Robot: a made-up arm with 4 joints.
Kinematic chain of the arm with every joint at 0, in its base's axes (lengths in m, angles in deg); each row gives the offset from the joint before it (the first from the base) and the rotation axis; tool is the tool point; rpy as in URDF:
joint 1: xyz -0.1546 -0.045 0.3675 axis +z
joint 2: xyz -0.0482 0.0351 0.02 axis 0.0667 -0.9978 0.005
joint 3: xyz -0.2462 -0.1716 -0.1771 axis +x
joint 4: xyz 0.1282 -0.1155 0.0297 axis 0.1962 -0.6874 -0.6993
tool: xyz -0.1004 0.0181 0.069 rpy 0 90 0
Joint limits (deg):
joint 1: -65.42..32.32
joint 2: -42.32..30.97
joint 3: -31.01..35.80
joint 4: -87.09..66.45
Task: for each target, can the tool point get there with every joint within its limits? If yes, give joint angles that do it. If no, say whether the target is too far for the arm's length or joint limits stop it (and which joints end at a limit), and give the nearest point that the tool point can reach.
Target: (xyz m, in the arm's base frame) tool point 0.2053 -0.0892 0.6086
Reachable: no: joint limits stop it (at a limit: joint 1, joint 2, joint 4) | nearest point -0.1594 -0.2500 0.4755 | short by 0.420 m
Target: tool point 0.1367 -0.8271 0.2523
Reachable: no: too far | nearest point -0.1367 -0.4219 0.2639 | short by 0.489 m
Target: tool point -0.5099 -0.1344 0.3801
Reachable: yes | joints -43.75 -26.47 21.70 -73.24
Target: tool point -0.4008 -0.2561 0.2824
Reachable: yes | joints 7.57 -0.67 -14.40 36.66
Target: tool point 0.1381 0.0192 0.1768
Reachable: no: joint limits stop it (at a limit: joint 1, joint 2, joint 3, joint 4) | nearest point -0.0440 -0.3494 0.2167 | short by 0.413 m
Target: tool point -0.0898 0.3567 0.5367
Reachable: no: joint limits stop it (at a limit: joint 1, joint 2, joint 3) | nearest point -0.4045 0.1560 0.4329 | short by 0.387 m
